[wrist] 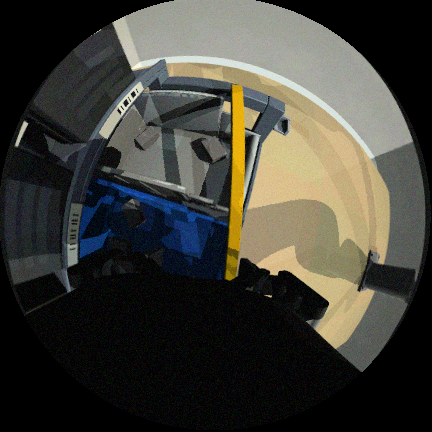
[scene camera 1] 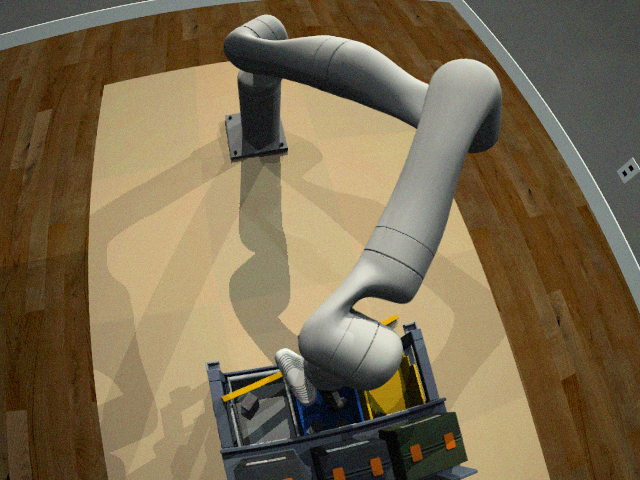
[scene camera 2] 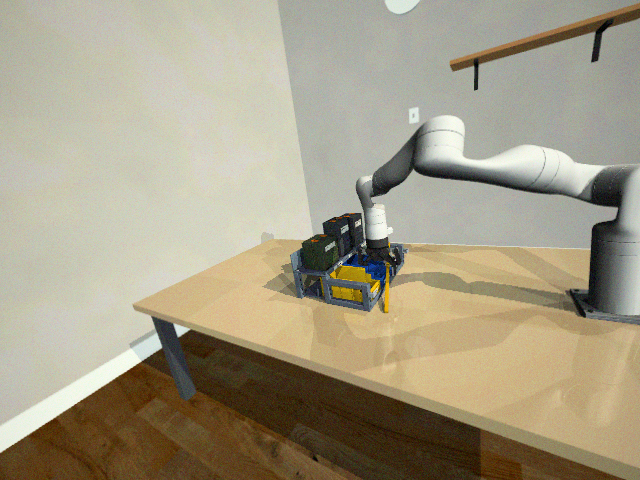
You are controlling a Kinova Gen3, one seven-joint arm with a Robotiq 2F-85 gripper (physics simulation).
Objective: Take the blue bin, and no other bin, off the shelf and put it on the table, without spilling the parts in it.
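Frame: origin at the arm's base, x ahead, y right, z down, level; centimetres.
Seen in the pictures: gripper, fingertip midpoint: [wrist: 200, 262] [scene camera 2: 380, 275]; arm's base at its link origin: [wrist: 369, 275] [scene camera 1: 261, 131] [scene camera 2: 615, 305].
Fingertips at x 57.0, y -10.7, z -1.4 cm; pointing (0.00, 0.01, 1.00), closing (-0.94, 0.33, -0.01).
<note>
Offsets run from my fingertips to a thing's top centre. "pt": to the spot under its first point. Level surfaces: height alone.
The blue bin @(dx +5.7, dy -1.0, dz -5.4 cm) [scene camera 1: 318, 415] [scene camera 2: 367, 268] [wrist: 181, 238] sits in the middle slot of the blue-grey shelf rack [scene camera 1: 215, 395] [scene camera 2: 296, 278] [wrist: 273, 112], with small dark parts @(pt dx +9.7, dy +1.0, dz +0.3 cm) [wrist: 132, 213] in it. A yellow bar [scene camera 1: 251, 387] [scene camera 2: 386, 290] [wrist: 238, 160] crosses the rack's front. My gripper [scene camera 1: 337, 397] [scene camera 2: 381, 257] [wrist: 200, 262] is open and empty. It hangs low at the blue bin's front edge. In the wrist view one finger is over the bin and the other is outside the yellow bar, over the table @(dz +2.7 cm) [scene camera 1: 175, 190] [scene camera 2: 461, 333] [wrist: 306, 181]. The wrist hides most of the gripper in scene camera 1.
A grey bin @(dx +8.0, dy +9.8, dz -5.4 cm) [scene camera 1: 266, 416] [wrist: 173, 149] and a yellow bin [scene camera 1: 385, 395] [scene camera 2: 351, 282] flank the blue one. A green case @(dx +13.9, dy -14.0, dz -17.0 cm) [scene camera 1: 423, 443] [scene camera 2: 318, 252] and dark cases @(dx +15.4, dy -2.2, dz -20.6 cm) [scene camera 1: 351, 459] [scene camera 2: 341, 233] stand on the upper shelf behind. The arm's base [scene camera 1: 256, 138] is bolted to the far end.
</note>
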